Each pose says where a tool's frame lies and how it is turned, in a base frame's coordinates. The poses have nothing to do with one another.
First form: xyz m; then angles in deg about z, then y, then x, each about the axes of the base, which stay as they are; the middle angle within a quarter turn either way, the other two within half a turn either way.
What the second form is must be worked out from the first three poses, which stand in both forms.
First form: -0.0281 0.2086 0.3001 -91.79 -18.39 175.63
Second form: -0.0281 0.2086 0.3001 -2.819 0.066 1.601
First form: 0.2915 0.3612 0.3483 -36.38 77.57 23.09
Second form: 0.2915 0.3612 0.3483 -0.831 1.273 -0.940
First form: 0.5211 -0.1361 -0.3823 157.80 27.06 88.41
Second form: 0.5211 -0.1361 -0.3823 -1.544 -0.400 -2.680
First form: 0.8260 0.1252 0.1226 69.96 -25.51 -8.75
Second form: 0.8260 0.1252 0.1226 -0.469 -0.003 1.256
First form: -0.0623 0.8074 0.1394 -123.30 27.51 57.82
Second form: -0.0623 0.8074 0.1394 -0.957 0.609 -2.207
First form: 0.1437 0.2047 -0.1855 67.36 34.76 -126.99
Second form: 0.1437 0.2047 -0.1855 -2.241 0.650 -1.162
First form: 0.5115 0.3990 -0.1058 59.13 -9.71 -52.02
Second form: 0.5115 0.3990 -0.1058 -0.683 0.673 0.867
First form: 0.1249 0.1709 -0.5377 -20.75 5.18 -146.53
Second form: 0.1249 0.1709 -0.5377 -2.610 -0.269 0.261
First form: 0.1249 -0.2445 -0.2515 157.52 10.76 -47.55
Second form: 0.1249 -0.2445 -0.2515 0.833 0.166 2.740
